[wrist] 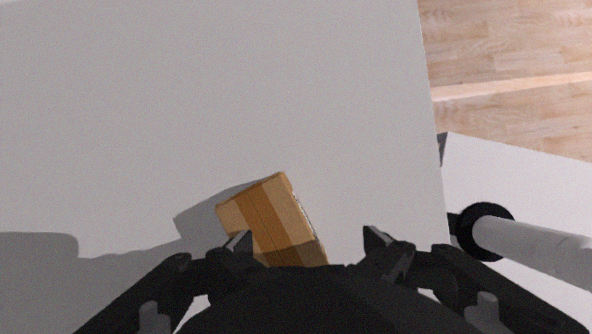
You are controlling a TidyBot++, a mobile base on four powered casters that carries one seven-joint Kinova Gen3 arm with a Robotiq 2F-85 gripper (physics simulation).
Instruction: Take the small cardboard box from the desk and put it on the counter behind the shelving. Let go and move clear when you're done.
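Seen in the pictures: gripper, between the fingertips: [307, 240]; arm's base, origin of its link: [488, 232].
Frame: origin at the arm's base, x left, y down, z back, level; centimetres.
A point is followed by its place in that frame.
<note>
The small cardboard box [276, 220] @(x -1.0, y -37.4, z -54.5 cm) lies on the pale grey desk [210, 90] @(x -11.6, y -32.4, z -64.6 cm), turned at an angle, with a darker tape strip along its top and part of a label on its right side. My gripper [307, 240] @(x -0.1, y -37.4, z -51.8 cm) is open above it, with the fingers wide apart. The box shows between the fingertips but nearer the left one, which overlaps the box's left edge in the view. The near end of the box is hidden behind the gripper's body. The counter and the shelving named in the task do not show in the wrist view.
The desk's right edge runs down the right side of the view, with wooden floor [500, 45] @(x -86.5, y 39.7, z 30.2 cm) beyond it. A white-topped part [500, 170] with a grey cylindrical post [530, 242] @(x -1.0, y -13.1, z -4.5 cm) and black collar stands at the right, close to the desk edge. Shadows fall at the lower left.
</note>
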